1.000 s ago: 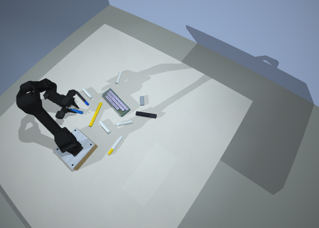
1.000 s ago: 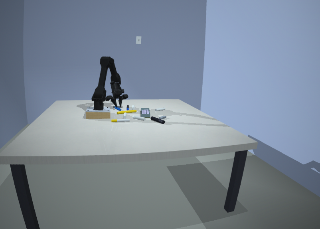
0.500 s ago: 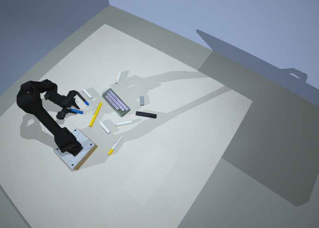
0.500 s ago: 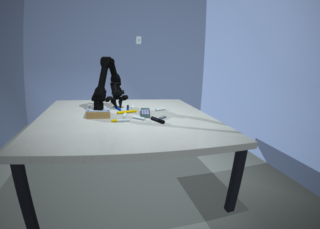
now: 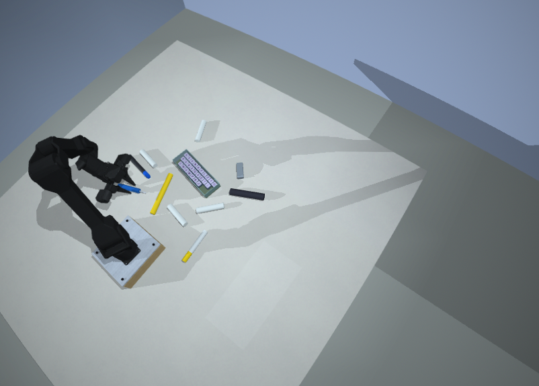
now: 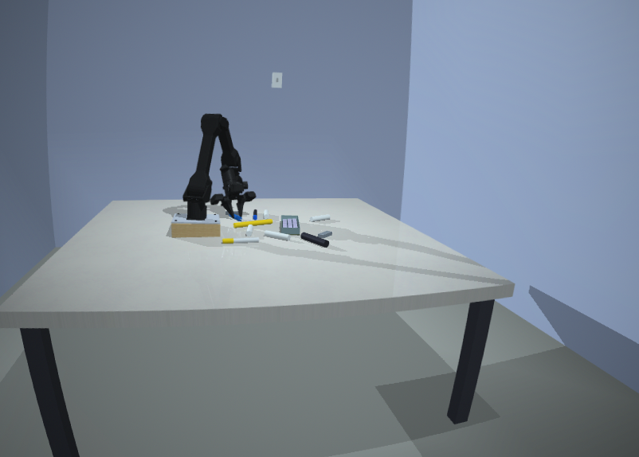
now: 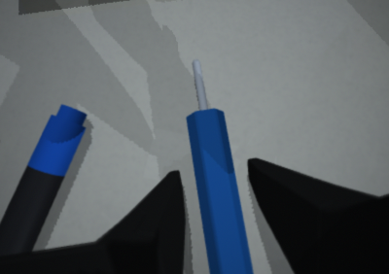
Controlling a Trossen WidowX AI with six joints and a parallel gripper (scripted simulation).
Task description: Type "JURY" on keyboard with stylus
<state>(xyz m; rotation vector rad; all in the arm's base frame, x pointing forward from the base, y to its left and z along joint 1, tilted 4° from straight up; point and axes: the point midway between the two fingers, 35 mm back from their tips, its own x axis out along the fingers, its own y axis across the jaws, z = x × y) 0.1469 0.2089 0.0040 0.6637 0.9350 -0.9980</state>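
The blue stylus is 10 mm ahead of my gripper tip and 10 mm to the right of it. The rest, counted from my gripper tip: black-and-blue pen (70 mm ahead, 30 mm to the left); yellow-and-white marker (10 mm behind, 330 mm to the right); yellow stick (60 mm ahead, 100 mm to the right).
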